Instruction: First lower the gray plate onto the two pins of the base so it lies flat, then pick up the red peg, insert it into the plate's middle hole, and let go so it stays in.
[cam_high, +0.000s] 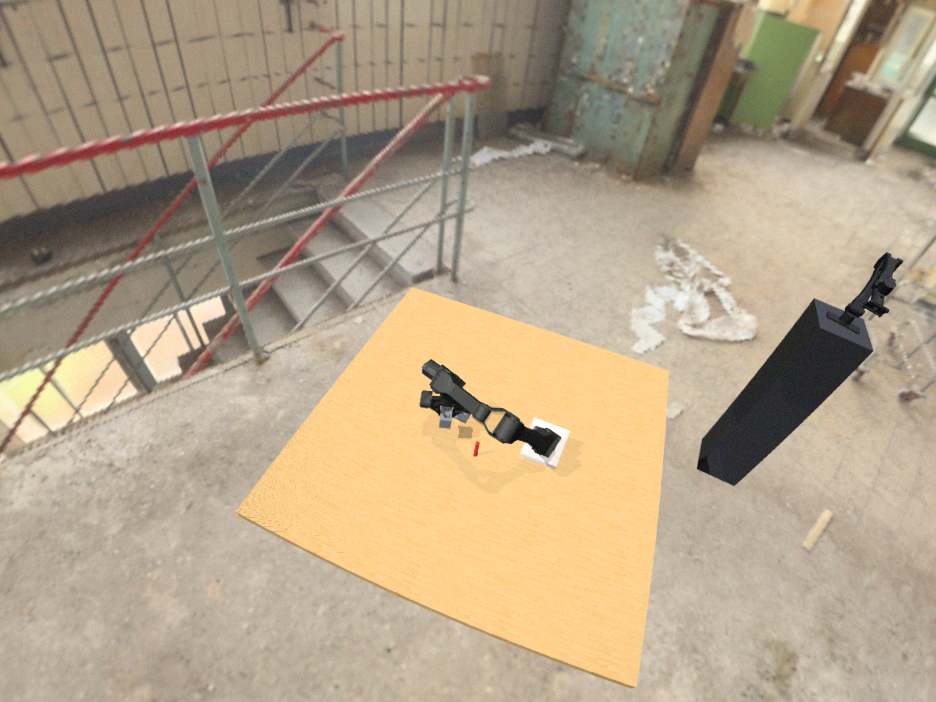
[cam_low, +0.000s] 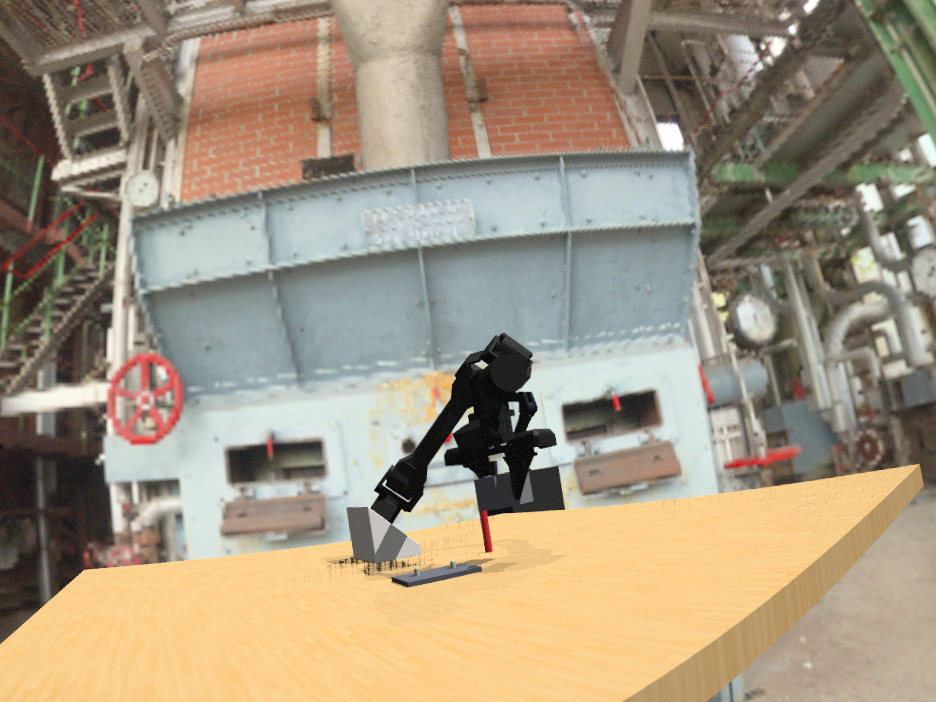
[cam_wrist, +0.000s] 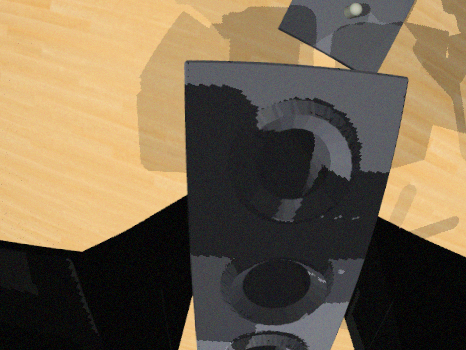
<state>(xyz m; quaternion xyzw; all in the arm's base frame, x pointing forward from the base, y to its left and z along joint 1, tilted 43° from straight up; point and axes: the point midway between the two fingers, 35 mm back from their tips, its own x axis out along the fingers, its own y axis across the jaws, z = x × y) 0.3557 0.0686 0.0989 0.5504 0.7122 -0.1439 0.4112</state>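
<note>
Right now my gripper tip is 1 cm past the dark flat base, 13 cm to the left of it and 9 cm above it. Round my gripper tip: red peg (14 cm behind, 3 cm to the left, 6 cm below); gray plate (3 cm above).
</note>
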